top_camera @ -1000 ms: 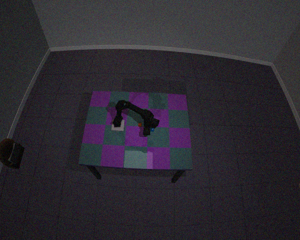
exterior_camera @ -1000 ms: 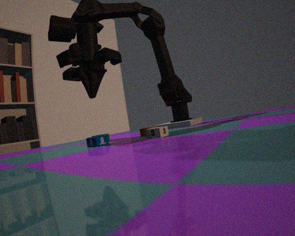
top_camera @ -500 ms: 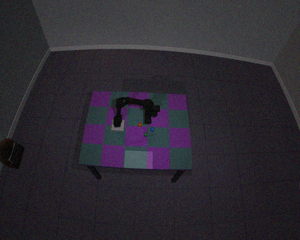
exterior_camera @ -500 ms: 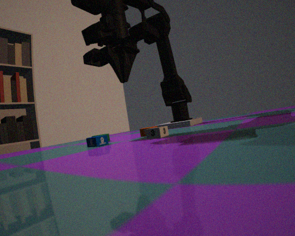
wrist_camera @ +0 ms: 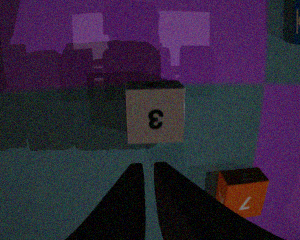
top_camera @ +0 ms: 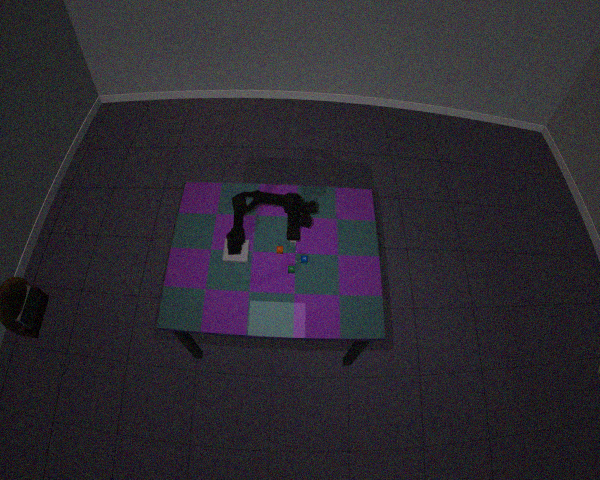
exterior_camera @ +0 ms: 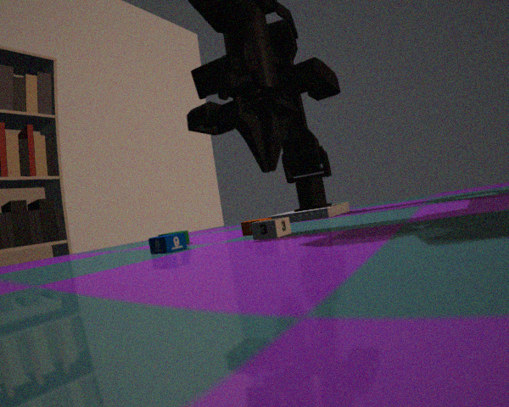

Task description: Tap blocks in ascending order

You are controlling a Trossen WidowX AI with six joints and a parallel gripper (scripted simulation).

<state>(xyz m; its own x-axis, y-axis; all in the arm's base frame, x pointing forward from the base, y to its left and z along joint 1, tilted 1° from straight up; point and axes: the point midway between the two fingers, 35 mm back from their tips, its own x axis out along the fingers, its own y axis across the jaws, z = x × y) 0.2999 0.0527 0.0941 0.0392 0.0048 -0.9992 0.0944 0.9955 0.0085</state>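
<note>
Right now my gripper tip is 70 mm past the orange block, 60 mm to the left of it and 60 mm above it. Round my gripper tip: green block (180 mm to the right, 60 mm below, 20 mm behind); then blue block (130 mm to the right, 60 mm below, 50 mm ahead).
</note>
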